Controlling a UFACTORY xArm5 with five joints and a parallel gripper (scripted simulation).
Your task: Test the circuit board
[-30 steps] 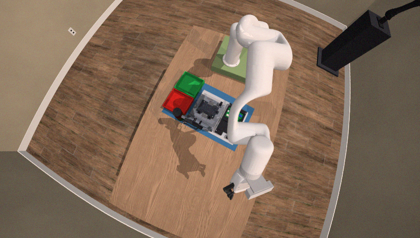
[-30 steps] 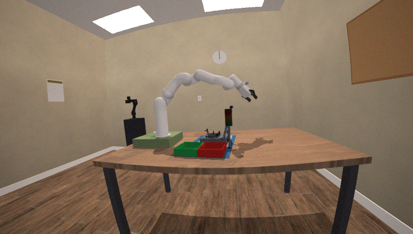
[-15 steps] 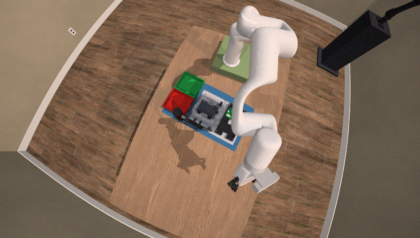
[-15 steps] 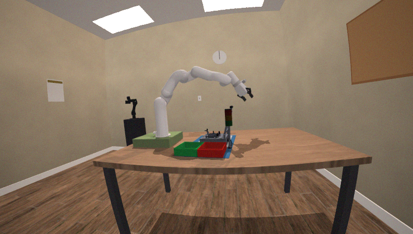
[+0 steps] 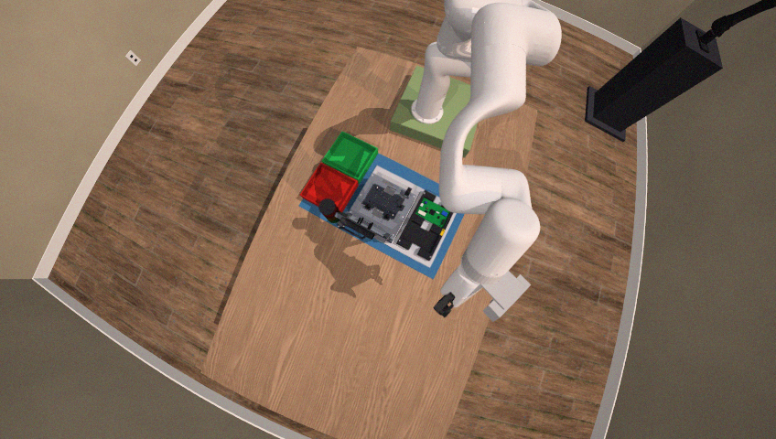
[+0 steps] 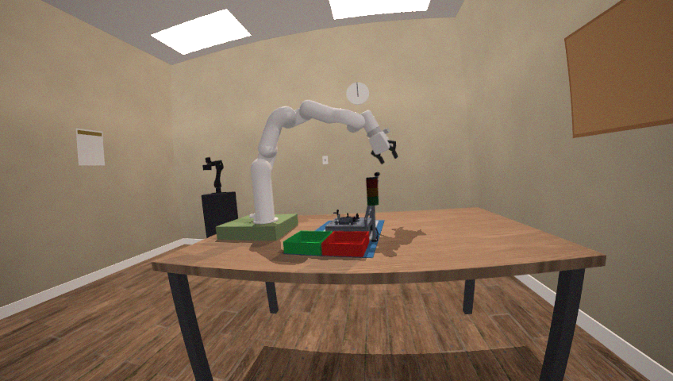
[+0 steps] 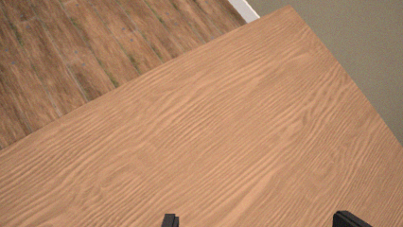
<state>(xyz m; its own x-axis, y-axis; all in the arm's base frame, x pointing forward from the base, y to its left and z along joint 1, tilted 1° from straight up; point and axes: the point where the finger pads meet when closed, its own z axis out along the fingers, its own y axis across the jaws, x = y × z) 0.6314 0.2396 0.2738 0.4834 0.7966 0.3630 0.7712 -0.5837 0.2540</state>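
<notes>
My gripper is now 26 cm past the green circuit board, 8 cm to the left of it and 32 cm above it. Also, from my hand: clear lid (9 cm behind, 27 cm to the right, 16 cm below); red bin (19 cm behind, 46 cm to the right, 32 cm below); green bin (34 cm behind, 44 cm to the right, 32 cm below).
</notes>
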